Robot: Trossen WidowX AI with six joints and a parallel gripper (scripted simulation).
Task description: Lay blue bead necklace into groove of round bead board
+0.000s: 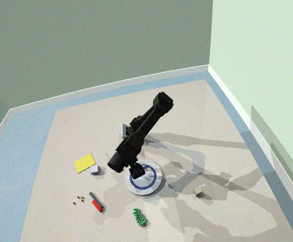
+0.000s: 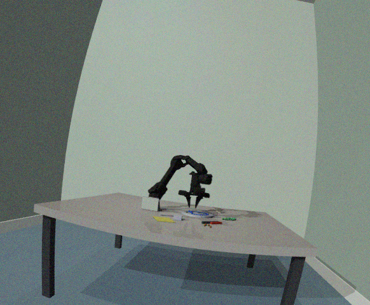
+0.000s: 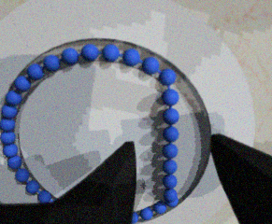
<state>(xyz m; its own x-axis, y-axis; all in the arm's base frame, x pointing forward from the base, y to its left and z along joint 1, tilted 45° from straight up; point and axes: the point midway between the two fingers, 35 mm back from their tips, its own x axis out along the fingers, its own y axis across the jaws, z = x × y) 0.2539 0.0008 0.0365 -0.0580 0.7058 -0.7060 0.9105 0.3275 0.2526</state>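
Right now the round bead board is 30 mm ahead of my gripper tip, 40 mm to the left of it and 40 mm below it. Round my gripper tip: white cube (40 mm behind, 240 mm to the right, 40 mm below); grey tool (150 mm ahead, 210 mm to the right, 40 mm below); stick (100 mm behind, 160 mm to the right, 50 mm below).
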